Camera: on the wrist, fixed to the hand. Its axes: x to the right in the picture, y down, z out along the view.
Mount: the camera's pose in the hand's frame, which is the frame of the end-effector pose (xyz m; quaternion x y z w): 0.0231 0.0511 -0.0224 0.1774 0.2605 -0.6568 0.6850
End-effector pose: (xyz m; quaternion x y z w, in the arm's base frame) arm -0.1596 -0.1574 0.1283 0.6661 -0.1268 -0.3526 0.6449
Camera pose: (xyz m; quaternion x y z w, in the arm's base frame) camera -0.1142 -0.1615 0.1679 0.7458 0.4561 -0.4691 0.1250
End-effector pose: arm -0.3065 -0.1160 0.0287 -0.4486 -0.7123 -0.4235 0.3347
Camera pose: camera -0.2658 -0.1158 0.0733 0.3303 -0.7705 -0.5004 0.2163
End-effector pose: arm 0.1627 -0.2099 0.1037 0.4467 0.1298 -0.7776 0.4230
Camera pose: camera 0.2097 -0.2405 0.0814 -0.4984 -0.3546 0.7172 0.3340
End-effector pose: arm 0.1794 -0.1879 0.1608 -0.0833 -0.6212 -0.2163 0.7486
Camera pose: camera 0.2244 -0.1562 0.1857 0.5401 -0.3236 -0.5514 0.5473
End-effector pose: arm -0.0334 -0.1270 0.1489 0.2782 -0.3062 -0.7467 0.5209
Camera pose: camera 0.0071 -0.1664 0.1701 -0.6786 0.0238 0.7268 0.1032
